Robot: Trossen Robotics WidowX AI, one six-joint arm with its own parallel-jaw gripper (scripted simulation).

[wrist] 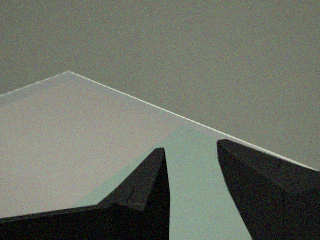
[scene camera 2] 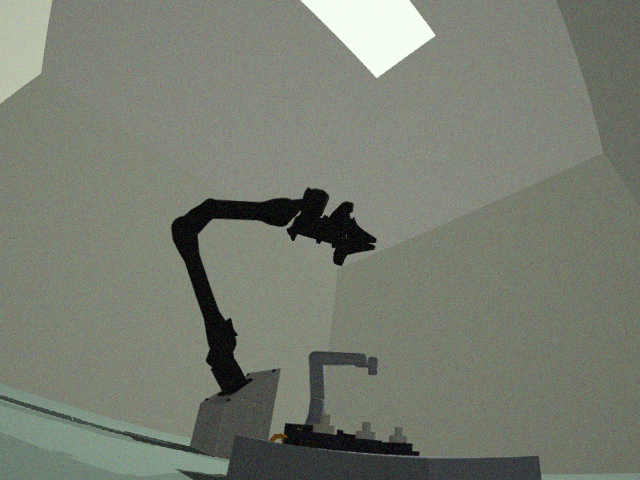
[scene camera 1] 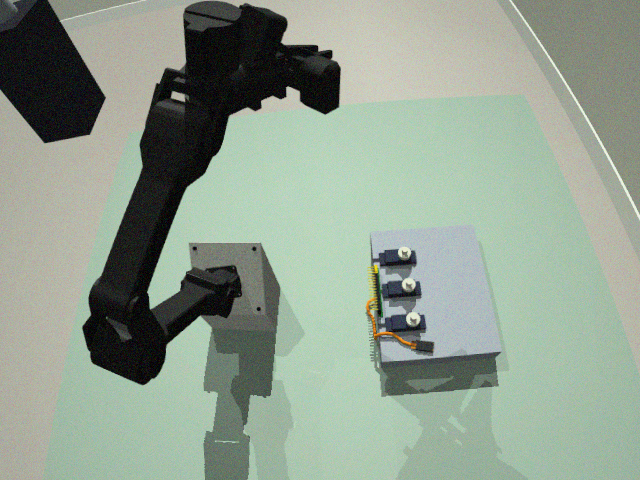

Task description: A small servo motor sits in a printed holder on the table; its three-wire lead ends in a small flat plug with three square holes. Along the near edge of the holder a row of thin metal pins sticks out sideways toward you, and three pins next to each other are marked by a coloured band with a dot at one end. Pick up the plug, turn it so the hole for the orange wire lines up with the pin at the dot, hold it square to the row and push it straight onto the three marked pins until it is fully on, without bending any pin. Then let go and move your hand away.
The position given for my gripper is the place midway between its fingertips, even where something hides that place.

In view: my gripper (scene camera 1: 324,51) and a pale grey holder (scene camera 1: 455,301).
My gripper also shows in the wrist view (wrist: 191,153) and in scene camera 2 (scene camera 2: 375,244).
